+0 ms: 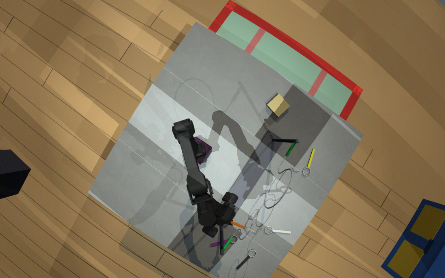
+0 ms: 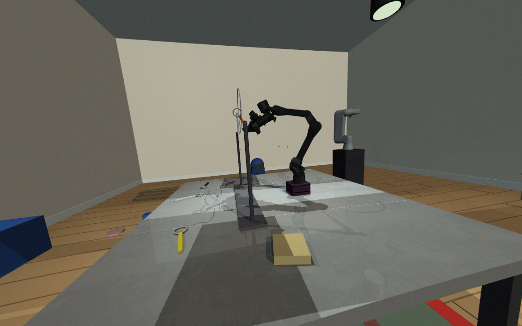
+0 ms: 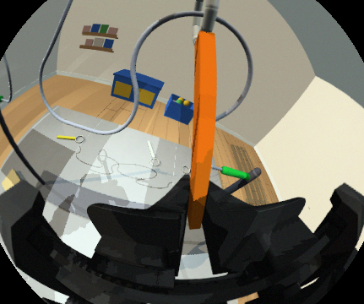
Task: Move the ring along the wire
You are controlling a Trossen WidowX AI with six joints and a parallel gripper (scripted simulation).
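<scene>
Right now my gripper tip is 8 cm below the ring with orange handle, 4 cm to the right of it and 1 cm short of it. From my gripper tip the other things lie so: yellow-handled ring: 44 cm to the left, 41 cm below, 29 cm ahead; then purple-handled ring: 41 cm below, 24 cm to the right, 16 cm ahead; then tan block: 61 cm to the left, 40 cm below, 8 cm behind.
</scene>
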